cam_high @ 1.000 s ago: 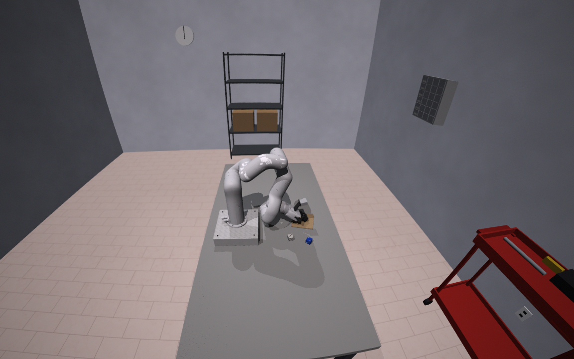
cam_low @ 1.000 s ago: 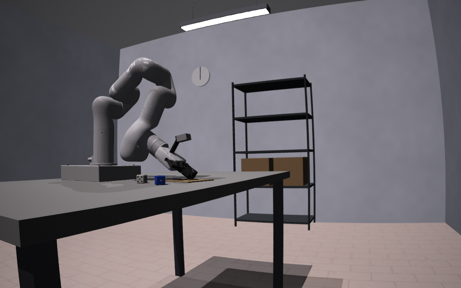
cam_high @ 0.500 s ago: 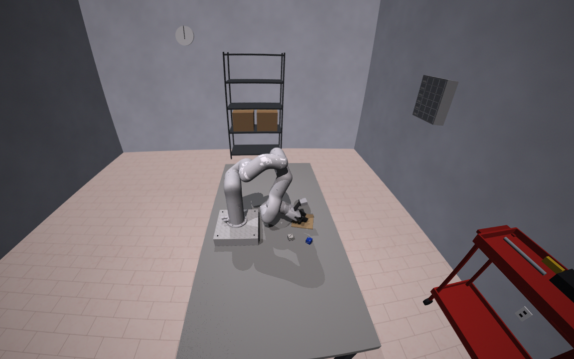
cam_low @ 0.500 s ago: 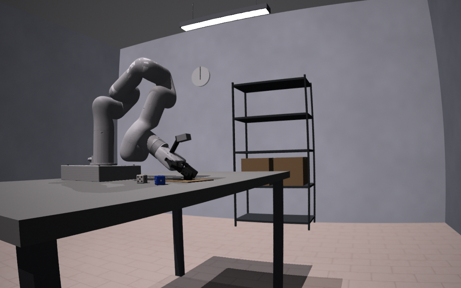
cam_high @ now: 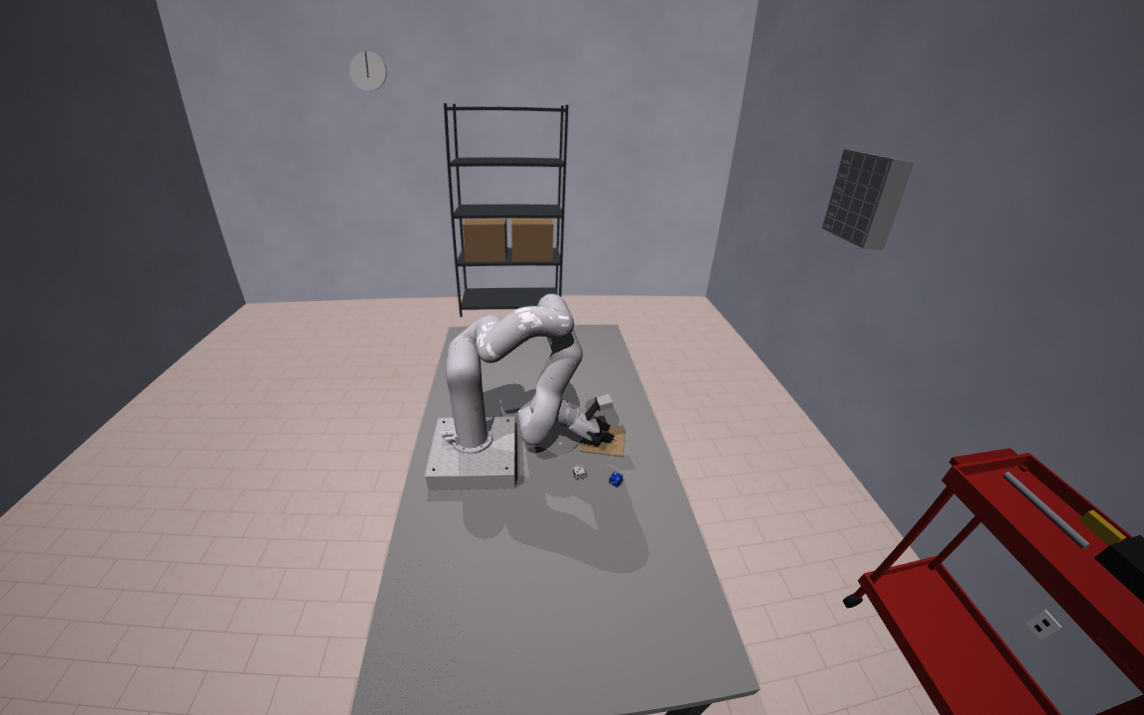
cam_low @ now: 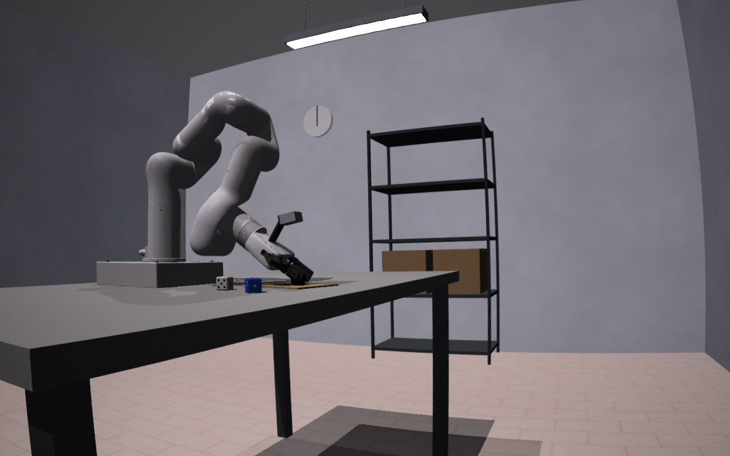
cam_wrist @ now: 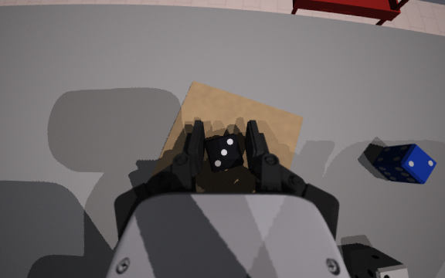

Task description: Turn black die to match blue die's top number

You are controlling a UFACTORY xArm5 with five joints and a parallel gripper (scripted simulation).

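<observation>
Now: hand 1 cm past the black die and 1 cm above it. From my hand the other things lie so: blue die: 19 cm to the right, 3 cm behind, 2 cm below; then white die: 14 cm to the right, 13 cm behind, 2 cm below; then tan mat: 3 cm below, 1 cm behind.
</observation>
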